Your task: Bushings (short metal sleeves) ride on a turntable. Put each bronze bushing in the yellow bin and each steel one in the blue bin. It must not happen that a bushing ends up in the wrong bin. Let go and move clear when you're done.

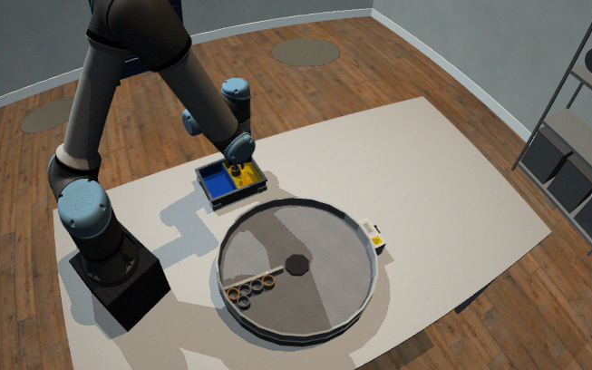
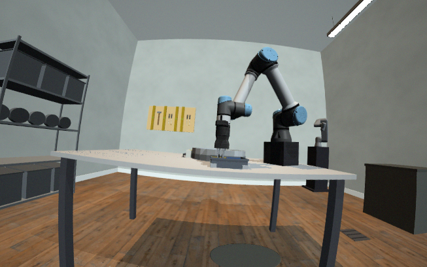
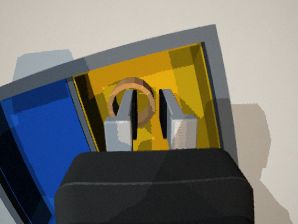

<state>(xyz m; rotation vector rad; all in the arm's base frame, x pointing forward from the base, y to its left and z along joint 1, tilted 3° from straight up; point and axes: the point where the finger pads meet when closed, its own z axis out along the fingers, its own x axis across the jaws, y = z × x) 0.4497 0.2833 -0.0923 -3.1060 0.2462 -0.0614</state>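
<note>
Now: the bin 4 cm behind my hand, 3 cm to the right of it and 2 cm below it. Also, from my hand: round grey turntable: 1 cm ahead, 41 cm to the right, 1 cm above.
</note>
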